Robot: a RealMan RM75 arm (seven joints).
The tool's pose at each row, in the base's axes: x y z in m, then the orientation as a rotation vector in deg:
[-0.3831, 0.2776, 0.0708, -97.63, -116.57, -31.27]
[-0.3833, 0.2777, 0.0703, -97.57, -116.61, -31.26]
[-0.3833, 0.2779, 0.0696, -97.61, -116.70, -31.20]
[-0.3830, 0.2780, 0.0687, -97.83, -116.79, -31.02]
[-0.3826, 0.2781, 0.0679, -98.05, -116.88, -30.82]
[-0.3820, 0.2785, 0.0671, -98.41, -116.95, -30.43]
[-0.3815, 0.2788, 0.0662, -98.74, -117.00, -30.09]
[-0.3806, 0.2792, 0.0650, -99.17, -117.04, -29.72]
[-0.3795, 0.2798, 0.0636, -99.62, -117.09, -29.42]
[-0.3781, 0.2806, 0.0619, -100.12, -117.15, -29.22]
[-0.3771, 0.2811, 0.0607, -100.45, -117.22, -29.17]
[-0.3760, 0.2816, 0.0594, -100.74, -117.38, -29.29]
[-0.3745, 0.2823, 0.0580, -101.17, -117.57, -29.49]
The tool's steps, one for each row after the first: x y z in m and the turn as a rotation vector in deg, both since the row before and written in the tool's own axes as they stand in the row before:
[-0.0002, -0.0002, 0.0005, 0.03, 0.00, -0.05]
[-0.0002, 0.0000, 0.0007, 0.00, -0.10, -0.02]
[-0.0005, 0.0003, 0.0008, -0.02, -0.23, 0.08]
[-0.0004, 0.0004, 0.0007, 0.00, -0.24, 0.08]
[-0.0002, 0.0006, 0.0008, 0.05, -0.36, 0.18]
[-0.0003, 0.0005, 0.0009, 0.04, -0.32, 0.17]
[-0.0004, 0.0009, 0.0012, 0.01, -0.38, 0.23]
[-0.0004, 0.0012, 0.0014, -0.05, -0.37, 0.22]
[-0.0004, 0.0015, 0.0018, -0.14, -0.37, 0.21]
[-0.0003, 0.0010, 0.0012, -0.15, -0.24, 0.11]
[-0.0004, 0.0011, 0.0013, -0.26, -0.22, 0.01]
[-0.0003, 0.0016, 0.0015, -0.39, -0.28, 0.04]

